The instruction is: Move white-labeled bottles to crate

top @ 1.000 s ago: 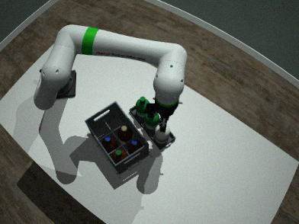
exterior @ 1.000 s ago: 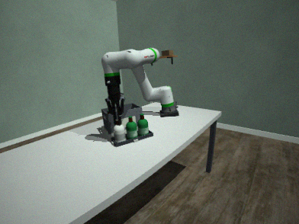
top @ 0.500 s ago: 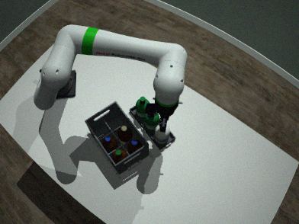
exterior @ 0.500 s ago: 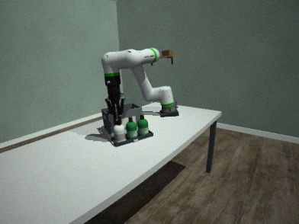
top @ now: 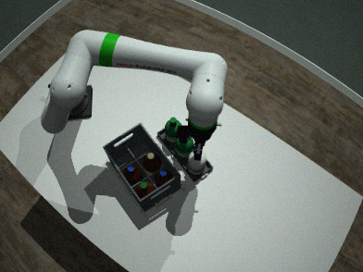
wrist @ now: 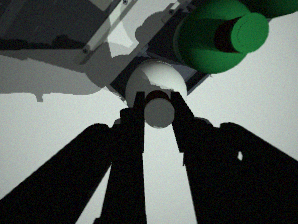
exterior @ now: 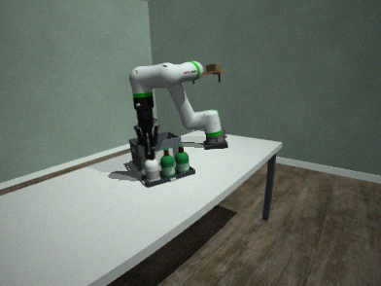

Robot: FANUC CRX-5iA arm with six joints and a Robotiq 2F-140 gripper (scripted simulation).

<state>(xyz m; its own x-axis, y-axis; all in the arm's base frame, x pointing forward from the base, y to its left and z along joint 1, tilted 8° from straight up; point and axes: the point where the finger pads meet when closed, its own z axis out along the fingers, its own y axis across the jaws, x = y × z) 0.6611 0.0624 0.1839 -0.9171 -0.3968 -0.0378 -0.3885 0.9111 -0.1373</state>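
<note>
My gripper is now 8 cm above the white-labeled bottle. Round my hand: dark tray: 8 cm behind, 3 cm to the left, 15 cm below; dark crate: 17 cm behind, 15 cm to the right, 8 cm below.
</note>
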